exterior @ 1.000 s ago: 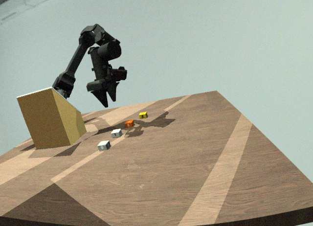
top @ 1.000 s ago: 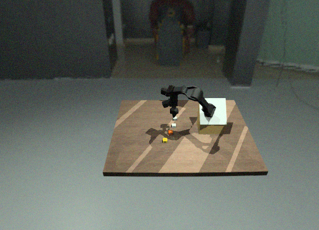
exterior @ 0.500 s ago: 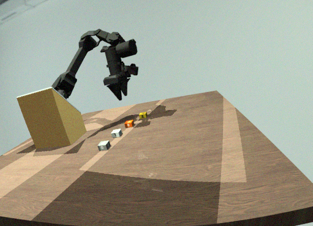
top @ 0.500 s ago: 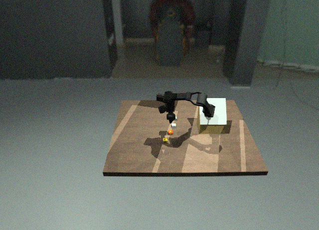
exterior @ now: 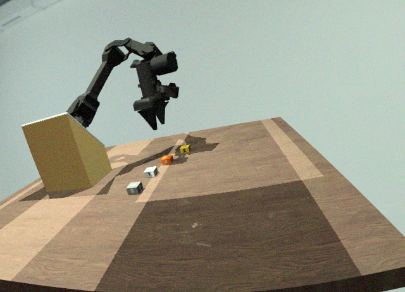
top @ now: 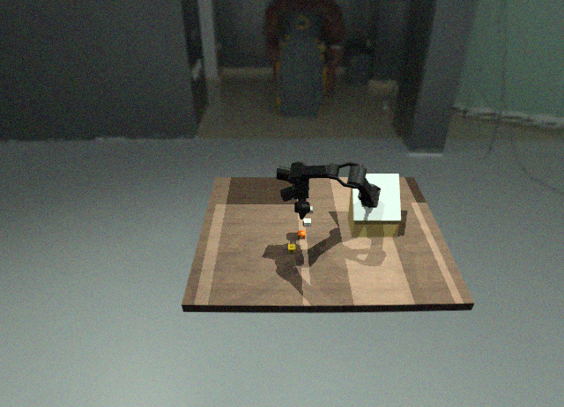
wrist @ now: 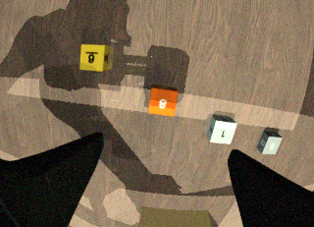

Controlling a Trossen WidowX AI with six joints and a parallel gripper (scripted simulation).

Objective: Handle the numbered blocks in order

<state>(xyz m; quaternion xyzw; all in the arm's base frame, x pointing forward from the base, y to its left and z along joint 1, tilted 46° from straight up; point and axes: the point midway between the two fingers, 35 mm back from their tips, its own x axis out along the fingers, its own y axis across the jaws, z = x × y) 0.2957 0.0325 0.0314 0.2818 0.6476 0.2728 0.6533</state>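
My gripper tip is 18 cm to the left of the grey block, 12 cm above it and 5 cm past it. The rest, counted from my gripper tip: yellow block 12 cm below, 10 cm to the left, 4 cm ahead; then white block 12 cm below, 9 cm to the right, 3 cm behind; then orange block 12 cm below.
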